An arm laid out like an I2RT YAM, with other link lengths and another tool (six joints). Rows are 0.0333 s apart.
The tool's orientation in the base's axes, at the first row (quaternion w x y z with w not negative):
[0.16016, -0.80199, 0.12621, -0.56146]
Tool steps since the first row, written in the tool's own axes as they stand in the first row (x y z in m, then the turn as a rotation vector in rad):
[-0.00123, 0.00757, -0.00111, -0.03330, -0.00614, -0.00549]
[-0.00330, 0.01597, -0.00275, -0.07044, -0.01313, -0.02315]
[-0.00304, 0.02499, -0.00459, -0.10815, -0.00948, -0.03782]
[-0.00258, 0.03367, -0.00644, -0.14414, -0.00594, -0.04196]
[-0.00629, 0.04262, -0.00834, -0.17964, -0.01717, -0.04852]
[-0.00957, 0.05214, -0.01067, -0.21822, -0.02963, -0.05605]
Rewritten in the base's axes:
[-0.00163, -0.00660, -0.00372, -0.01627, 0.01773, -0.02445]
[-0.00406, -0.01370, -0.00833, -0.04527, 0.03630, -0.04799]
[-0.00591, -0.02228, -0.01112, -0.07189, 0.04568, -0.07721]
[-0.00769, -0.03063, -0.01359, -0.08802, 0.05572, -0.10826]
[-0.01093, -0.03763, -0.01975, -0.10593, 0.07883, -0.13223]
[-0.01445, -0.04537, -0.02562, -0.12576, 0.10413, -0.15805]

